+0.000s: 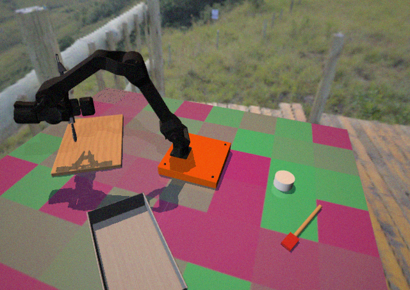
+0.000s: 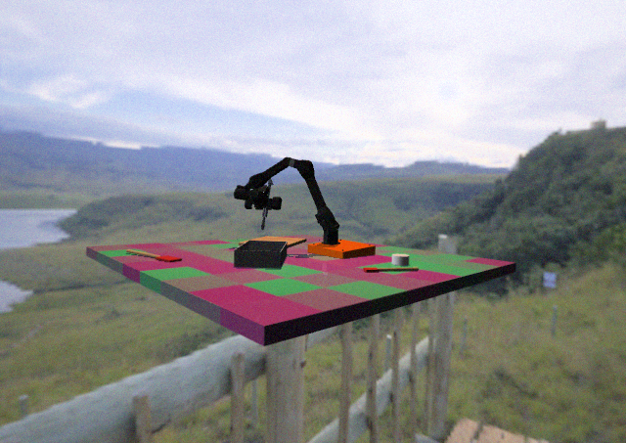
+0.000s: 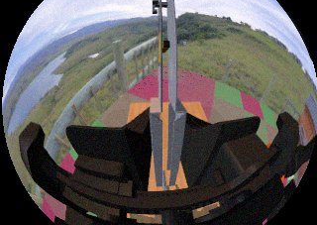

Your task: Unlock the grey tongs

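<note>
Now: the wooden board 17 cm below my gripper tip, 3 cm to the left of it and 2 cm behind it. From my gripper tip the other things lie so: roasting tin (43 cm to the left, 37 cm ahead, 15 cm below); red-tipped tool (68 cm ahead, 18 cm to the left, 17 cm below); white cylinder (79 cm to the left, 16 cm below, 1 cm behind).
</note>
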